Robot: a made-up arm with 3 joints. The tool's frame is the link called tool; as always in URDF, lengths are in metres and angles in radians.
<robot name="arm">
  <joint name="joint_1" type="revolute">
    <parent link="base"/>
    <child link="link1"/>
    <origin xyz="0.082 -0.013 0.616"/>
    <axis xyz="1 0 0"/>
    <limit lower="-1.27" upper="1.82"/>
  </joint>
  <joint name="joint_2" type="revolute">
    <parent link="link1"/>
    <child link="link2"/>
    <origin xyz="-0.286 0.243 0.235"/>
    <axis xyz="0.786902 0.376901 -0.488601"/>
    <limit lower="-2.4" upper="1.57"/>
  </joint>
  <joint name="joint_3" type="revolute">
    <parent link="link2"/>
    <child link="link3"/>
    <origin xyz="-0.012 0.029 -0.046"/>
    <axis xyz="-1 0 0"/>
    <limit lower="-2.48" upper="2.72"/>
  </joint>
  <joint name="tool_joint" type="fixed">
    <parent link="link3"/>
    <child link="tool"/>
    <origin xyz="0.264 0.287 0.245" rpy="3.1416 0 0"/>
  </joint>
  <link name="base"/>
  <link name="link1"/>
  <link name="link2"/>
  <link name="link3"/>
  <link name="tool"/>
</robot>
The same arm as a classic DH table. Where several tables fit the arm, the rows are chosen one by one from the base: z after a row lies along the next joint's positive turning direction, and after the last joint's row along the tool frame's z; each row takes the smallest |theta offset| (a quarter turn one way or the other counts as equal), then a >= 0, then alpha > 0; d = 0 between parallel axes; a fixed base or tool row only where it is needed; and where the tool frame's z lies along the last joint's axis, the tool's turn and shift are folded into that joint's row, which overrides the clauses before.
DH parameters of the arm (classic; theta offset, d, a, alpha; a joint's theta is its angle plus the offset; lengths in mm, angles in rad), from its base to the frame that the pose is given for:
base (fixed): -1.5708 616 13 -1.5708
joint_1: 0.657 -156 -335.9 -0.665
joint_2: 0 26.7 5.1 -2.4766
joint_3: 0.657 -183 -287 1.5708
tool (fixed): -1.5708 -245 0 0
Joint limits (rad, base to tool): -1.27..1.82 -2.4..1.57 -2.48..2.72

